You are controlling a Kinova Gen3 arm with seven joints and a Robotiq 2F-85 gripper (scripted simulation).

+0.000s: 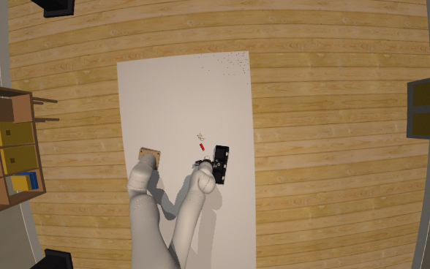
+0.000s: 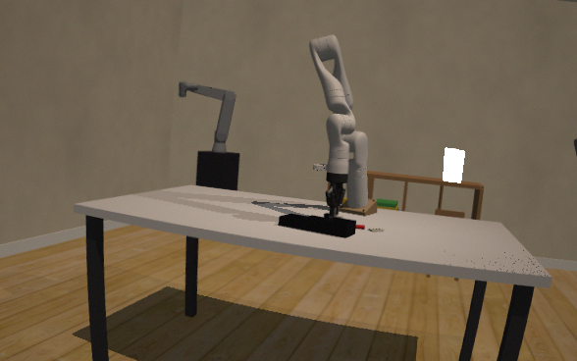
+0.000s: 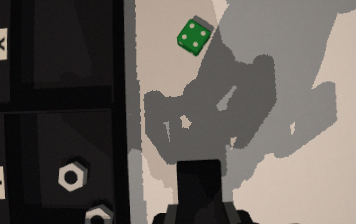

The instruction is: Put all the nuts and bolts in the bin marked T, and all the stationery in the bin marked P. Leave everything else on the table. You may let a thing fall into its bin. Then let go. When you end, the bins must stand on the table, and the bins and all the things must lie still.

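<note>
Right now the black double bin is 9 cm ahead of my hand, 3 cm to the right of it and 3 cm below it. From my hand the other things lie so: black eraser (2 cm below, 1 cm to the left); then red battery (8 cm to the left, 5 cm below, 4 cm behind); then green die (11 cm to the right, 5 cm below, 1 cm behind).
</note>
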